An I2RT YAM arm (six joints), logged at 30 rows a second.
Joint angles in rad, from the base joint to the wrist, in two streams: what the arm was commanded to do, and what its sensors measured. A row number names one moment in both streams.
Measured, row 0: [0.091, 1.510, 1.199, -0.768, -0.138, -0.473]
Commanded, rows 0 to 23: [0.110, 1.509, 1.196, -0.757, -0.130, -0.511]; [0.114, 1.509, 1.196, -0.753, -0.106, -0.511]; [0.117, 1.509, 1.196, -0.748, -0.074, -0.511]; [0.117, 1.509, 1.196, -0.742, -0.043, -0.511]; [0.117, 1.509, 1.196, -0.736, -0.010, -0.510]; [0.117, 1.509, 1.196, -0.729, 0.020, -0.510]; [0.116, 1.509, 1.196, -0.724, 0.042, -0.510]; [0.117, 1.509, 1.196, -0.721, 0.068, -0.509]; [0.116, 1.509, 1.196, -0.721, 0.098, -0.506]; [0.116, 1.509, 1.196, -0.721, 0.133, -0.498]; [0.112, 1.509, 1.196, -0.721, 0.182, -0.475]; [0.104, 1.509, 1.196, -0.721, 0.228, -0.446]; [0.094, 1.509, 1.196, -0.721, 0.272, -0.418]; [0.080, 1.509, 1.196, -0.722, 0.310, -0.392]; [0.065, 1.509, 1.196, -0.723, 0.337, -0.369]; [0.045, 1.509, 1.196, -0.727, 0.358, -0.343]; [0.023, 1.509, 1.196, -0.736, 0.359, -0.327]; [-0.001, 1.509, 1.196, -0.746, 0.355, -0.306]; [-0.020, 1.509, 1.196, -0.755, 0.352, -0.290]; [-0.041, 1.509, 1.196, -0.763, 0.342, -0.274]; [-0.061, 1.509, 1.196, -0.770, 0.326, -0.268]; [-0.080, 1.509, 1.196, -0.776, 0.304, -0.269]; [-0.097, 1.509, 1.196, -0.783, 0.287, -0.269]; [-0.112, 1.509, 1.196, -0.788, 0.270, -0.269]
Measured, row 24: [-0.081, 1.510, 1.199, -0.775, 0.294, -0.318]
